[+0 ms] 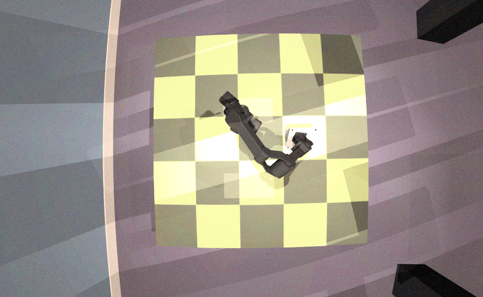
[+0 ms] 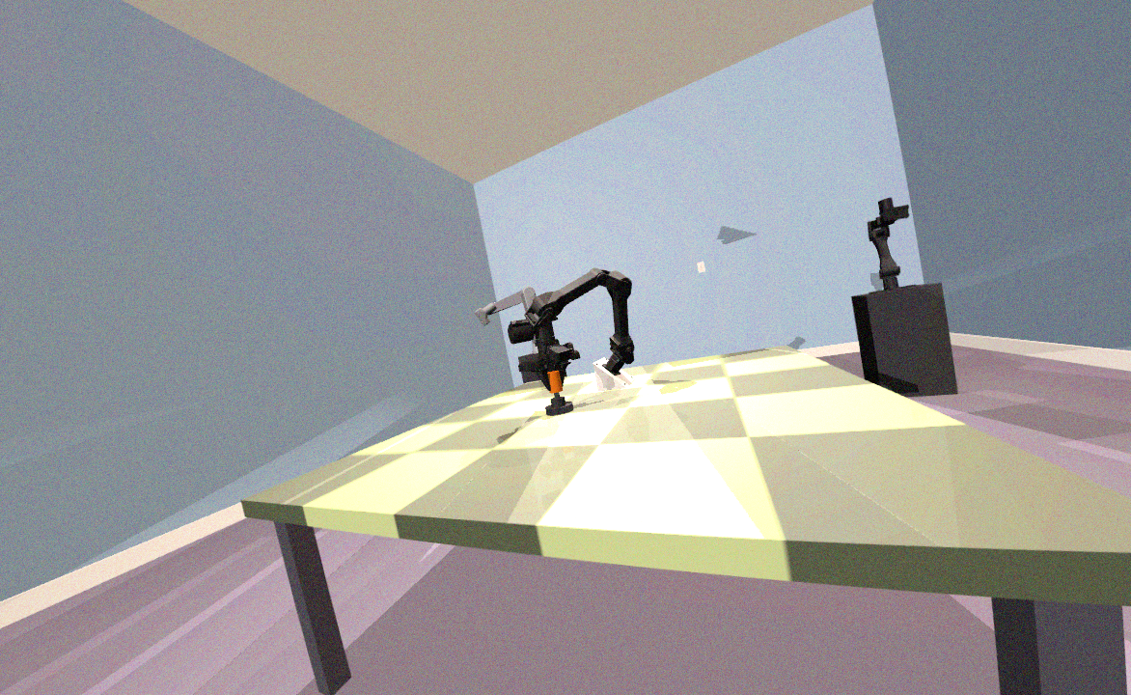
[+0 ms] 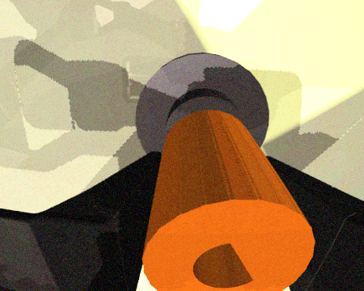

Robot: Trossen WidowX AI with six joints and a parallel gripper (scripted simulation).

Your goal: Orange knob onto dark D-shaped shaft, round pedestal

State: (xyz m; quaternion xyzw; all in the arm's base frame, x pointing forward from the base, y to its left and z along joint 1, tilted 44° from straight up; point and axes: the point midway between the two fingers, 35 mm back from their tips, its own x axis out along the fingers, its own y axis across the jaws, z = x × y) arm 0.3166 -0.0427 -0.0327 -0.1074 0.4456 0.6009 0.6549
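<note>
The orange knob lies 20 mm above my gripper tip. Also, from my gripper tip: D-shaped shaft 40 mm below.
</note>
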